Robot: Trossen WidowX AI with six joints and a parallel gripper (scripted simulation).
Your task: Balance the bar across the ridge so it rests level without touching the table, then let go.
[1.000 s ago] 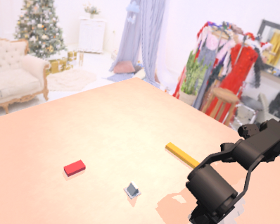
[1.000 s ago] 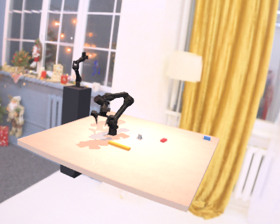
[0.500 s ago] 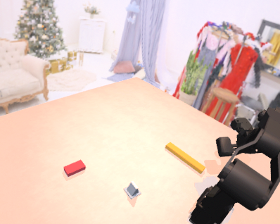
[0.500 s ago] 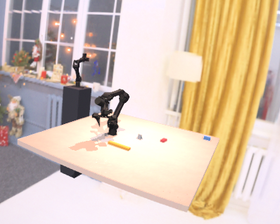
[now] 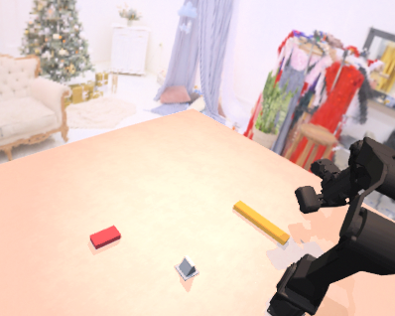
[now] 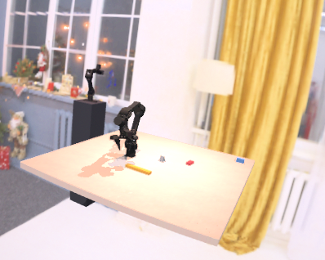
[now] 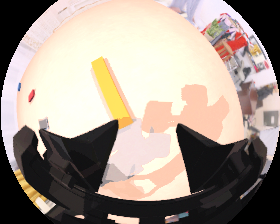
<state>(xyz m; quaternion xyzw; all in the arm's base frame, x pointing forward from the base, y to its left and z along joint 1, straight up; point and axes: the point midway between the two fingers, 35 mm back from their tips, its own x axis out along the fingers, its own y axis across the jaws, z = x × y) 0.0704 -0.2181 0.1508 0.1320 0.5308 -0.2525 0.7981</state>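
Now: the bar 11 cm below my gripper tip, 10 cm ahead of it and 3 cm to the left of it. The rest, counted from my gripper tip: blue block (73 cm to the left, 66 cm ahead, 10 cm below); red block (40 cm to the left, 33 cm ahead, 11 cm below).
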